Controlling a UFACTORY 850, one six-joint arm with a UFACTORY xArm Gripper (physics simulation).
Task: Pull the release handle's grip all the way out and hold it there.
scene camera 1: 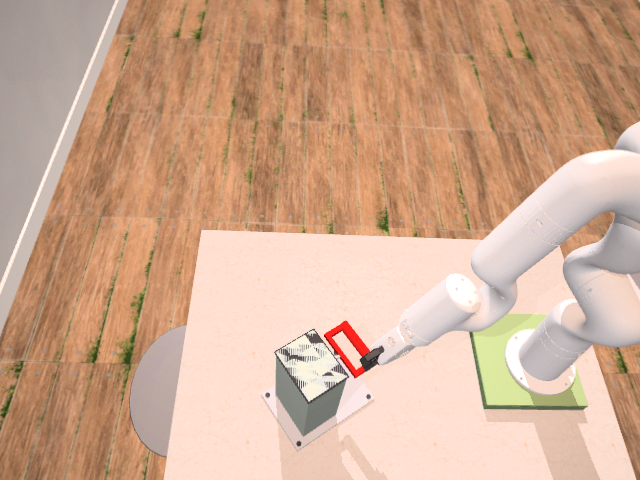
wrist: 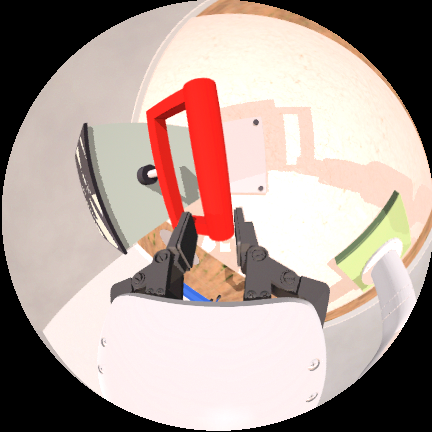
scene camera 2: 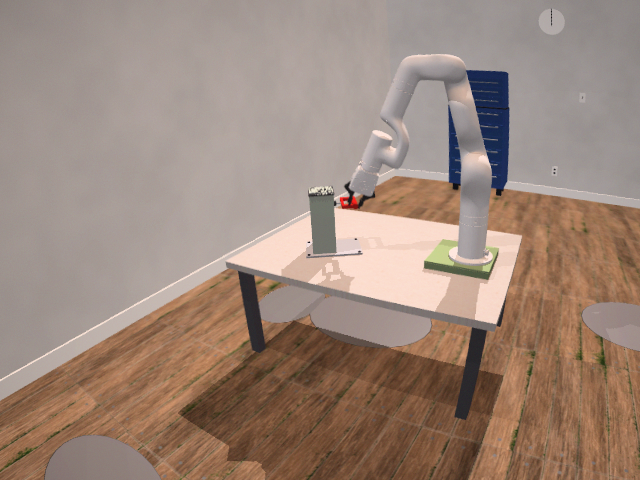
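Observation:
The red release handle (scene camera 1: 342, 326) (scene camera 2: 348, 202) (wrist: 209, 160) sticks out sideways from the grey-green block (scene camera 1: 290, 395) (scene camera 2: 323, 222) (wrist: 120, 175). A short, thin shaft joins it to the block, so the handle stands close to the block's side. My gripper (scene camera 1: 372, 357) (scene camera 2: 357, 201) (wrist: 213, 221) is at one end of the handle. In the wrist view its black fingers are partly open, one on each side of the grip's lower end. A gap shows between the left finger and the round grip; the right finger is very near it. Contact at the fingertips cannot be made out.
The block stands on a white base plate (scene camera 1: 356, 395) (scene camera 2: 348, 246) (wrist: 247, 170) with dark bolts, on the pale table (scene camera 1: 232, 289) (scene camera 2: 392, 227). The arm's base stands on a green slab (scene camera 1: 488, 361) (scene camera 2: 436, 260) (wrist: 370, 240). A blue cabinet (scene camera 2: 496, 93) stands by the far wall.

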